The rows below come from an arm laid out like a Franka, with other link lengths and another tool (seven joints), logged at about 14 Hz.
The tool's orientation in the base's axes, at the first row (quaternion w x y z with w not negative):
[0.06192, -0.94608, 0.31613, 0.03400]
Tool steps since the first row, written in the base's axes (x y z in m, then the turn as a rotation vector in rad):
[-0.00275, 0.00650, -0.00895, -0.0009, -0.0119, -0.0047]
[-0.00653, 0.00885, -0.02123, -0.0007, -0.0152, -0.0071]
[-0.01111, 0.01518, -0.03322, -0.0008, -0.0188, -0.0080]
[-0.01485, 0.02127, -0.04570, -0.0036, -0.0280, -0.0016]
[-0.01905, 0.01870, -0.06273, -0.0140, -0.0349, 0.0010]
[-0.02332, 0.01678, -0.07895, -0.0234, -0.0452, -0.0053]
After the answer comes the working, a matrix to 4 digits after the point.
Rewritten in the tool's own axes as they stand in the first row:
[-0.00513, -0.00264, 0.00983, 0.0068, 0.0104, 0.0030]
[-0.00827, -0.00105, 0.02241, 0.0092, 0.0131, 0.0049]
[-0.01444, -0.00216, 0.03527, 0.0114, 0.0161, 0.0053]
[-0.01975, -0.00354, 0.04857, 0.0139, 0.0245, -0.0022]
[-0.01981, 0.00266, 0.06518, 0.0095, 0.0360, -0.0055]
[-0.02040, 0.00830, 0.08108, 0.0087, 0.0504, -0.0004]

The tool's axes in the first row as the columns of a matrix, in the base's axes (rounded; the answer above uses it unrounded):
[0.7978, -0.6024, -0.0252]
[-0.5940, -0.7925, 0.1387]
[-0.1035, -0.0957, -0.9900]

